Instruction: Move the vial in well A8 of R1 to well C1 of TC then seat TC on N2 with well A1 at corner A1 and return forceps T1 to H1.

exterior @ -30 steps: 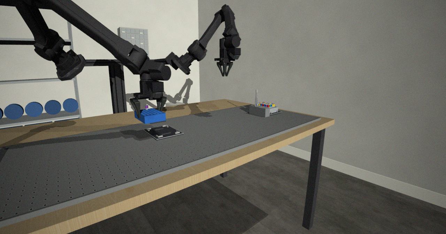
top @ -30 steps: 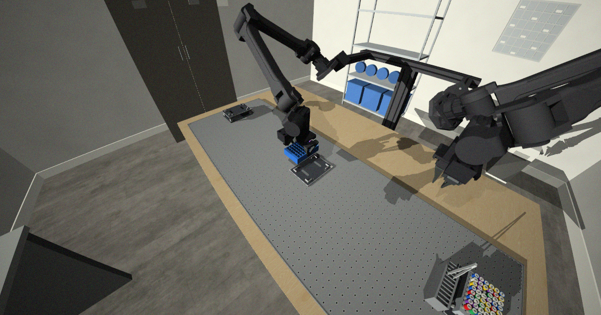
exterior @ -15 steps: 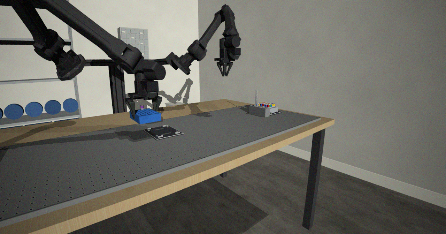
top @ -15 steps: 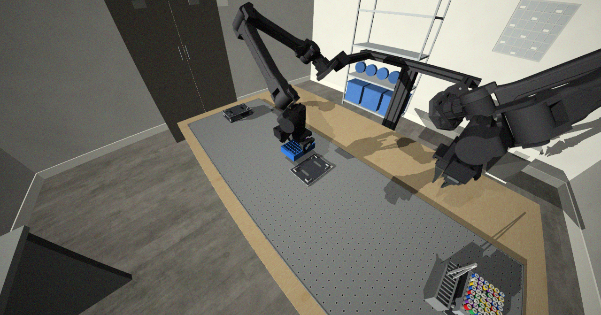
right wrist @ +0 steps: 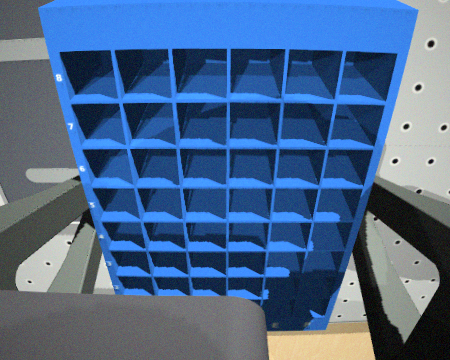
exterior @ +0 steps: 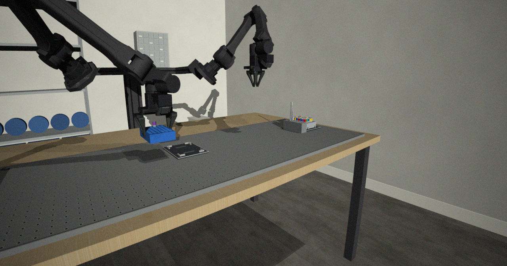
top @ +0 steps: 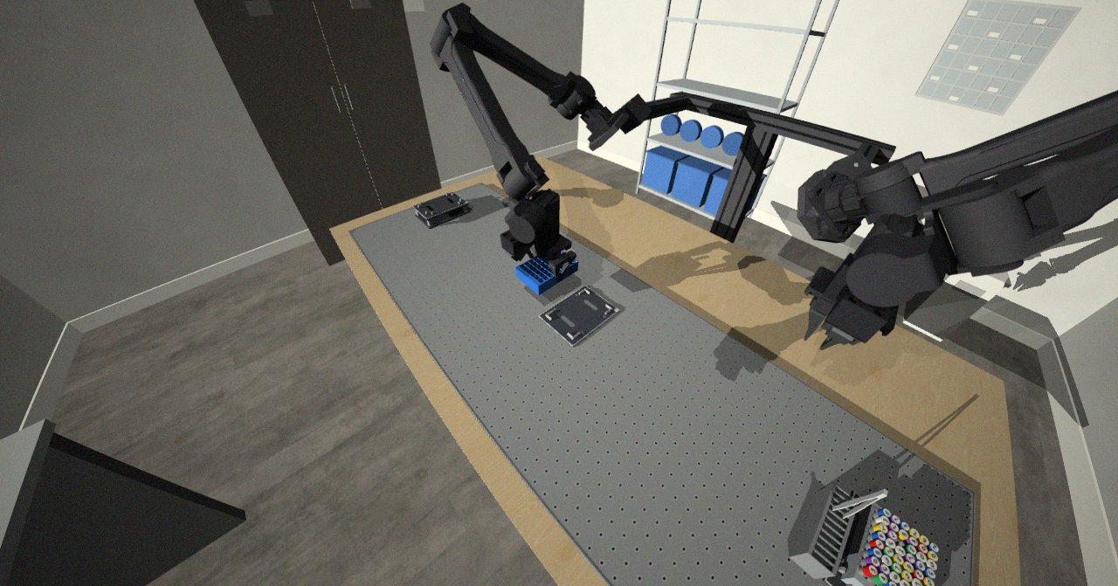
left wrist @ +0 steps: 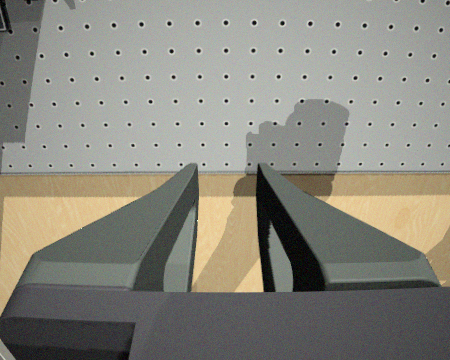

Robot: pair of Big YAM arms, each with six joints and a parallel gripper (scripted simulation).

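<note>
My right hand is 57 cm to the left of the raised nest N2, 5 cm above it and 1 cm short of it. From my right hand the other things lie so: grey slotted holder H1 (69 cm to the left, 8 cm below, 5 cm ahead); then blue tube carrier TC (right at my right hand); then purple-capped vial (5 cm behind, 1 cm to the left, 1 cm above).
</note>
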